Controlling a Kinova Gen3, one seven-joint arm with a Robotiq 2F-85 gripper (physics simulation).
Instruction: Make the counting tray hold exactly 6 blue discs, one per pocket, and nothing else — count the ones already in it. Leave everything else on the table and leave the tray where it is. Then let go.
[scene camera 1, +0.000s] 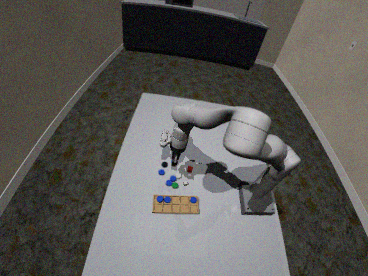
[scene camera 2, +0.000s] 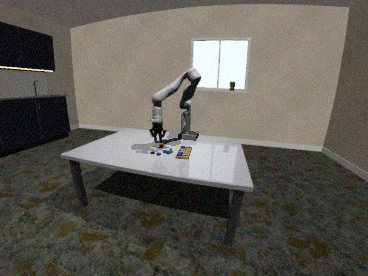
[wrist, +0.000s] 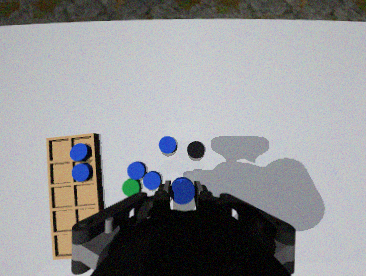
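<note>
My gripper (scene camera 1: 174, 163) (scene camera 2: 158, 140) (wrist: 182, 187) is shut on a blue disc (wrist: 183, 191), held above the table beyond the tray. The wooden counting tray (scene camera 1: 176, 213) (scene camera 2: 187, 154) (wrist: 51, 200) has two rows of pockets. In scene camera 1, its far row holds three blue discs: one (scene camera 1: 160, 199) in the left end pocket, one (scene camera 1: 167, 199) beside it and one (scene camera 1: 193, 200) at the right end. The gripper hides the last in the wrist view. Three loose blue discs lie on the table: one (scene camera 1: 161, 172) (wrist: 167, 144) apart, two (scene camera 1: 173, 178) (wrist: 152, 180), (scene camera 1: 169, 183) (wrist: 136, 170) close together.
A green disc (scene camera 1: 175, 185) (wrist: 131, 187) lies by the two close blue discs. A black disc (scene camera 1: 164, 164) (wrist: 195, 149) lies near the separate blue one. A red block (scene camera 1: 190, 169) and a small white piece (scene camera 1: 185, 183) lie to the right in scene camera 1.
</note>
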